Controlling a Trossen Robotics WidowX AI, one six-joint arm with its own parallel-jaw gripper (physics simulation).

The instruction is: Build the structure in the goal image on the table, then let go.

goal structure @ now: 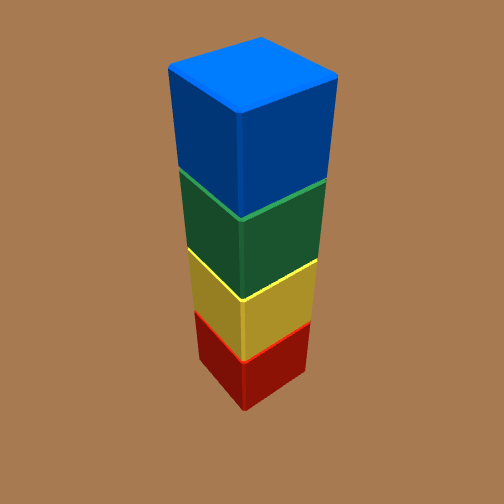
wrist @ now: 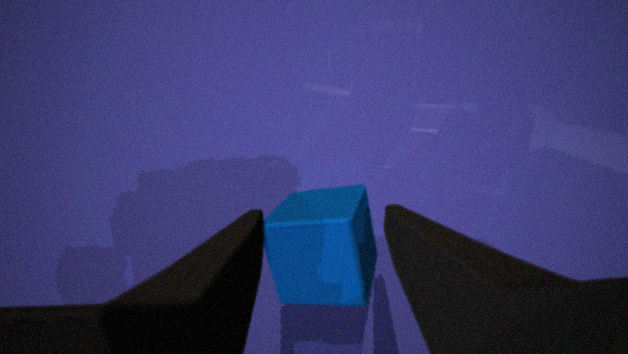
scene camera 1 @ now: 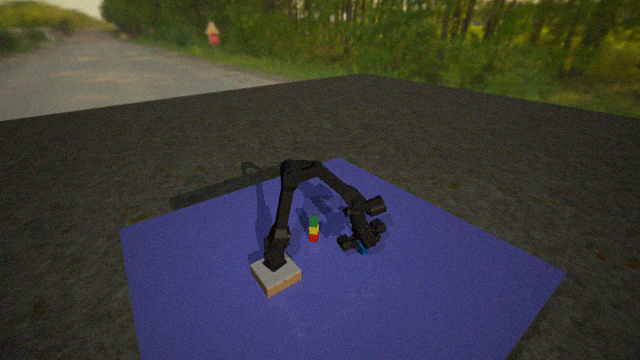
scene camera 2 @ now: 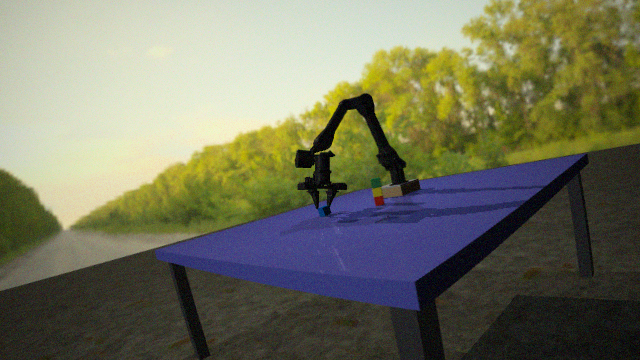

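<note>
A blue cube (scene camera 1: 364, 250) (scene camera 2: 324, 212) (wrist: 320, 262) sits on the blue table top (scene camera 1: 425, 300) (scene camera 2: 280, 250). My gripper (scene camera 2: 323, 206) (wrist: 324, 219) is open, pointing down over the cube. In the wrist view the cube lies between the fingertips, slightly turned, right beside the left finger, with a gap to the right finger. If it touches the left finger I cannot tell. A stack stands apart, between the cube and the arm's base: a red cube (scene camera 1: 313, 238) (scene camera 2: 379, 201) at the bottom, a yellow cube (scene camera 1: 313, 230) (scene camera 2: 377, 192), and a green cube (scene camera 1: 314, 220) (scene camera 2: 376, 183) on top.
The arm's base block (scene camera 1: 285, 283) (scene camera 2: 400, 189) stands on the table close to the stack. The arm arches above the table, and its shadows fall around the stack.
</note>
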